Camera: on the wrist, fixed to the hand. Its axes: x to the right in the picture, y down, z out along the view.
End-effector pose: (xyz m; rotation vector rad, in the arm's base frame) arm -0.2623 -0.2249 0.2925 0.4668 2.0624 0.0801
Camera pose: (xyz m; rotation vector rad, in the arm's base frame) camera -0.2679 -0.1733 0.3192 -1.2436 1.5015 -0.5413
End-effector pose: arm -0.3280 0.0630 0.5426 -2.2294 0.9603 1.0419
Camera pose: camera -0.3571 0.0132 0.5511 -1.9876 -1.0768 0.7155
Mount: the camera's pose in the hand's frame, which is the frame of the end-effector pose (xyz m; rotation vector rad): -0.0009 0.0525 -0.0254 -0.3229 -0.3768 -1.5498
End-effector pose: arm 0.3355 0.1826 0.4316 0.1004 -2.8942 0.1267
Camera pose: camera 0.3383 0.2372 0.4519 -2.1319 2.0835 0.6180
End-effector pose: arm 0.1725 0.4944 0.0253 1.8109 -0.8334 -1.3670
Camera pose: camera 0.1929 0.4707 0.0745 -1.6918 -0.8399 2.3174
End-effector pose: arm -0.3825 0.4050 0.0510 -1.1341 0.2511 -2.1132
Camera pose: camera -0.3760 0.3636 0.0105 1.4336 0.4604 1.8523
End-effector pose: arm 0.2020 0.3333 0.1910 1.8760 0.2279 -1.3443
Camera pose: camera 0.2491 0.3162 0.2208 0.9251 1.8032 -2.3244
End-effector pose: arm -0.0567 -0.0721 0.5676 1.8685 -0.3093 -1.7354
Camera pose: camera -0.0214 -0.1081 0.5969 -1.1611 -1.2750 2.1973
